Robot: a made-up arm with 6 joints. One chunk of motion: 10 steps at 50 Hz.
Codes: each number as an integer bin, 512 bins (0 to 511) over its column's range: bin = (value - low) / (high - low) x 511, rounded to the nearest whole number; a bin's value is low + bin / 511 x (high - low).
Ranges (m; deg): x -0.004..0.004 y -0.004..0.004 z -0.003..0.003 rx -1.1..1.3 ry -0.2..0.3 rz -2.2..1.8
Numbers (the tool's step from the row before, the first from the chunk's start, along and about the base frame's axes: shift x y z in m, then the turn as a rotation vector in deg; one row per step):
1: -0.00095 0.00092 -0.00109 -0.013 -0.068 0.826
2: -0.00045 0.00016 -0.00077 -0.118 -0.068 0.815
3: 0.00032 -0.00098 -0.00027 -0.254 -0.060 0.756
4: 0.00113 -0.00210 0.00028 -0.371 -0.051 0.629
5: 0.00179 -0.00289 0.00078 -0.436 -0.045 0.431
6: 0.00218 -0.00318 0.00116 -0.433 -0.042 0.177
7: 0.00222 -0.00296 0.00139 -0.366 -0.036 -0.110
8: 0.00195 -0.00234 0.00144 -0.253 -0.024 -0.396
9: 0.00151 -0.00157 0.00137 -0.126 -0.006 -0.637
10: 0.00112 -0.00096 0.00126 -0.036 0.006 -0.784
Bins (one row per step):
1: 195 314 163 231 135 387
2: 227 266 190 209 135 385
3: 276 193 233 180 143 378
4: 328 121 279 155 152 361
5: 370 71 322 141 158 336
6: 395 52 354 142 161 304
7: 397 66 374 156 168 267
8: 380 106 378 180 180 230
9: 352 155 372 207 198 200
10: 327 194 363 227 211 181

